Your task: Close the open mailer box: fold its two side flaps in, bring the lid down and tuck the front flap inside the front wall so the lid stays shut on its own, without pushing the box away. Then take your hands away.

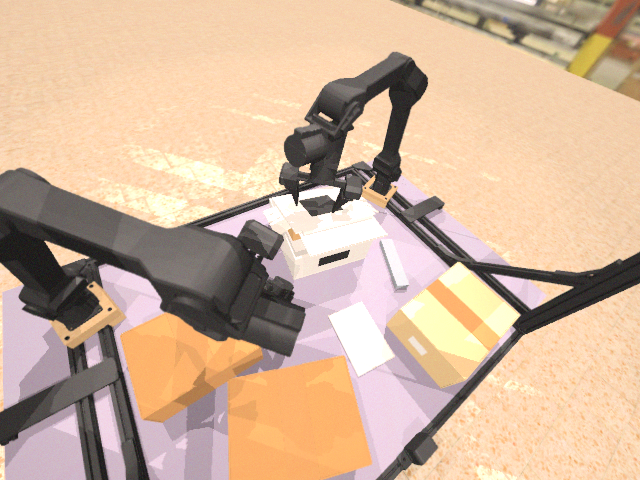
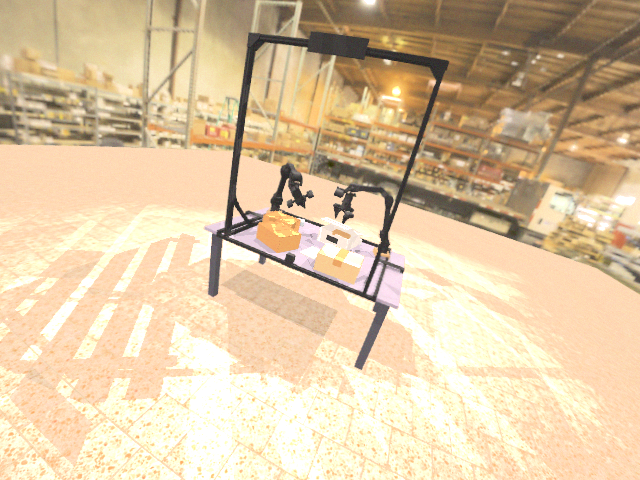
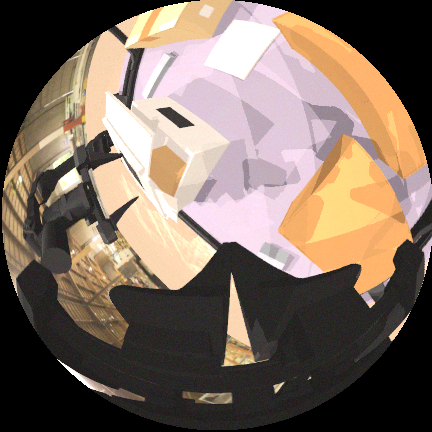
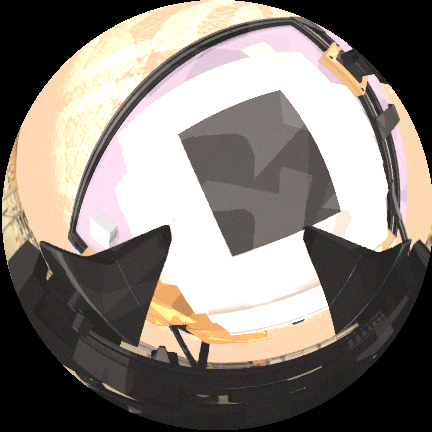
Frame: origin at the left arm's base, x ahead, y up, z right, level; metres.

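Seen in the pictures: left gripper, fingertip midpoint: (image 2: 305, 208) (image 3: 228, 247) (image 4: 161, 345); right gripper, fingertip midpoint: (image 1: 315, 208) (image 2: 338, 221) (image 3: 129, 174) (image 4: 241, 232); left arm's base, link origin: (image 1: 80, 310); right arm's base, link origin: (image 1: 380, 187) (image 2: 382, 251).
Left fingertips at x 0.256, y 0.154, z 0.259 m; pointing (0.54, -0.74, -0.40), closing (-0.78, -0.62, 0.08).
Offsets run from my left fingertips to a thing's top centre. "*": to the spot under its first point.
The white mailer box {dx +0.277, dy -0.102, dz -0.040 m} (image 1: 305, 267) (image 2: 323, 238) (image 3: 205, 135) stands near the back of the table. Its lid {* dx +0.213, dy -0.076, dz -0.126 m} (image 1: 281, 206) (image 4: 160, 175), with a dark square on top, slopes partway down over it. The front flap {* dx +0.221, dy -0.031, dz +0.073 m} (image 1: 346, 235) (image 3: 127, 127) sticks out above the front wall. A tan patch {* dx +0.222, dy -0.172, dz -0.086 m} (image 1: 293, 235) (image 3: 169, 171) shows in the gap under the lid at one side. The side flaps cannot be made out clearly. My right gripper (image 1: 316, 207) (image 2: 341, 215) (image 3: 129, 174) (image 4: 241, 232) is open and empty, close over the lid. My left gripper (image 2: 303, 205) (image 3: 228, 247) is shut and empty, apart from the box at its left.
Two orange boxes {dx -0.142, dy -0.107, dz -0.017 m} (image 1: 175, 361) {dx -0.107, dy -0.100, dz +0.221 m} (image 1: 297, 418) stand toward the front left. A white card {dx +0.123, dy -0.196, dz +0.226 m} (image 1: 361, 338), a pale bar {dx +0.365, dy -0.183, dz +0.182 m} (image 1: 393, 263) and a taped carton {dx +0.282, dy -0.099, dz +0.375 m} (image 1: 454, 320) (image 2: 336, 268) lie right of them. A small grey block {dx -0.035, dy -0.165, dz -0.230 m} (image 3: 275, 254) (image 4: 103, 229) sits on the table. A black frame (image 2: 237, 134) surrounds the table.
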